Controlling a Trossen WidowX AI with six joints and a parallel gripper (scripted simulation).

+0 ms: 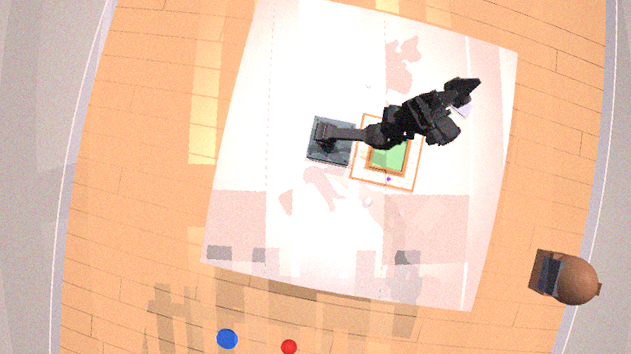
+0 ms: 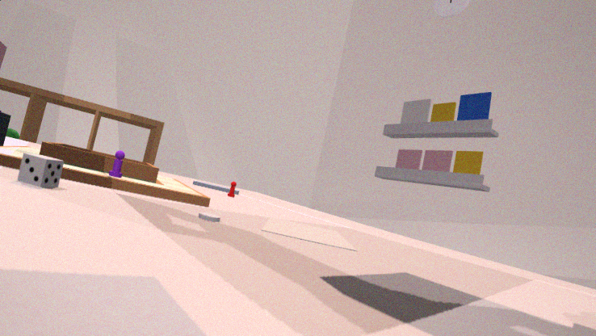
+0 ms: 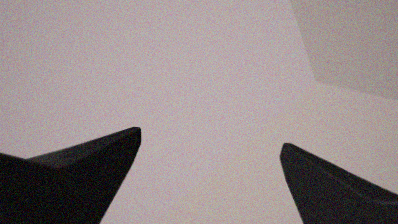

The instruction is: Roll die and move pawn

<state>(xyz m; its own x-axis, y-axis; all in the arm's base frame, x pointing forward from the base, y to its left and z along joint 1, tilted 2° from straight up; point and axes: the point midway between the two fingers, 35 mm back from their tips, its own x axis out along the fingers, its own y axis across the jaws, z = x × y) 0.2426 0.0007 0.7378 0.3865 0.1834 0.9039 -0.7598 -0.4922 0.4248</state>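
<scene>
The white die is 4 cm behind my gripper tip, 27 cm to the right of it and 82 cm below it. From my gripper tip the other things lie so: purple pawn (4 cm ahead, 17 cm to the right, 81 cm below); green dice tray (4 cm ahead, 6 cm to the right, 83 cm below); red pawn (33 cm ahead, 3 cm to the left, 82 cm below).
</scene>
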